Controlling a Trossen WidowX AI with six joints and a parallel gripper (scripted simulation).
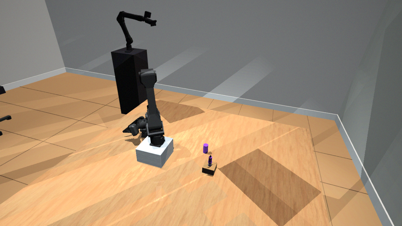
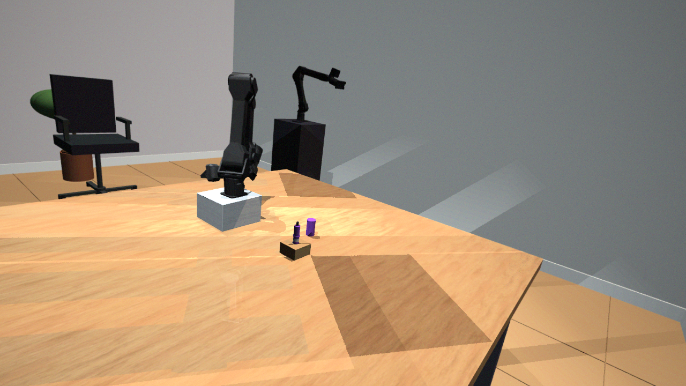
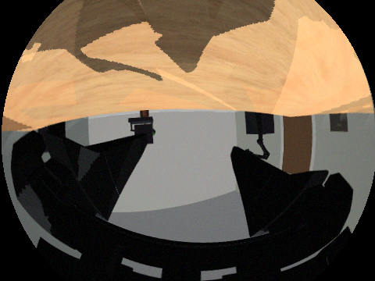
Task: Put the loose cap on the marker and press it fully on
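The purple cap is 490 mm ahead of my gripper tip, 50 mm to the left of it and 50 mm below it.
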